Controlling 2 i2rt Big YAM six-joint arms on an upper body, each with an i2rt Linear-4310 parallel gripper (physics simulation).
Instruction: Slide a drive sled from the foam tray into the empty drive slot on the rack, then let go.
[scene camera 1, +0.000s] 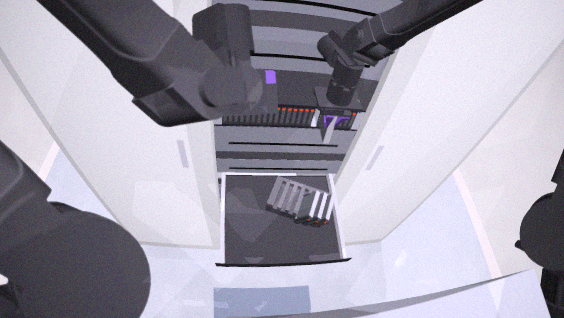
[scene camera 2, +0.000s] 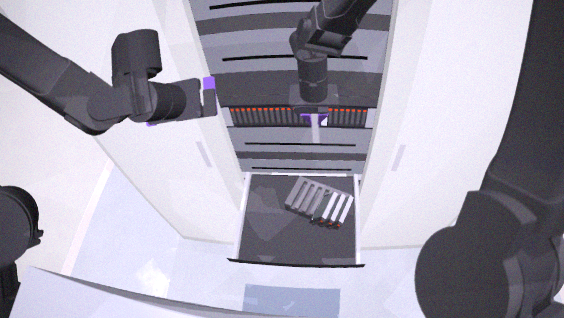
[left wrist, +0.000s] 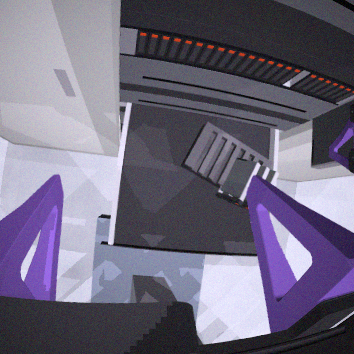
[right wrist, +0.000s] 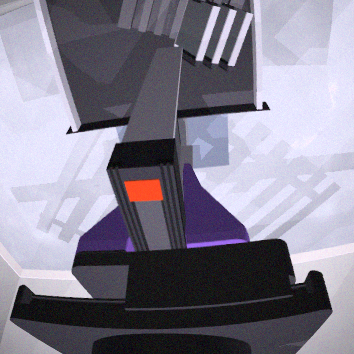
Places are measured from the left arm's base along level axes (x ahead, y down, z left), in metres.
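Where they show: left gripper, fingertip midpoint: (scene camera 2: 192, 102) (left wrist: 157, 183); right gripper, fingertip midpoint: (scene camera 1: 328, 126) (scene camera 2: 314, 125) (left wrist: 333, 152).
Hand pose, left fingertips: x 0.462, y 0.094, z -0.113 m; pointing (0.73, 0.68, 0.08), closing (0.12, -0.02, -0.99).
Each offset is from my left fingertips to the top centre of the thing. "spot": to the spot under its first point.
My right gripper (scene camera 1: 336, 120) (scene camera 2: 314, 119) (right wrist: 174, 172) is shut on a grey drive sled {dz -0.235, dx +0.098, dy +0.075 m} (scene camera 1: 329, 133) (scene camera 2: 315, 134) (right wrist: 154, 102) with an orange mark. It holds the sled in front of the rack's drive row (scene camera 1: 295, 117) (scene camera 2: 255, 117) (left wrist: 200, 51). The empty drive slot (scene camera 1: 315, 118) (scene camera 2: 324, 120) (left wrist: 298, 78) shows pale, beside the right fingers in both scene views. The foam tray {dz -0.249, dx +0.119, dy +0.577 m} (scene camera 1: 273, 194) (scene camera 2: 293, 194) (left wrist: 200, 142) lies angled, with white-edged sleds {dz -0.296, dx +0.064, dy +0.525 m} (scene camera 1: 321, 206) (scene camera 2: 337, 207) (right wrist: 215, 37) at its right end. My left gripper (scene camera 2: 181, 104) (left wrist: 157, 183) is open and empty, left of the rack row.
The tray lies in a pulled-out dark drawer {spot: dz -0.168, dx -0.127, dy +0.601 m} (scene camera 1: 282, 263) (scene camera 2: 295, 262) (left wrist: 175, 249) below the drive row. Pale doors (scene camera 1: 112, 130) (scene camera 2: 440, 125) stand open on both sides of the rack. In the left wrist view, part of the purple right finger (left wrist: 342, 142) shows at the right edge.
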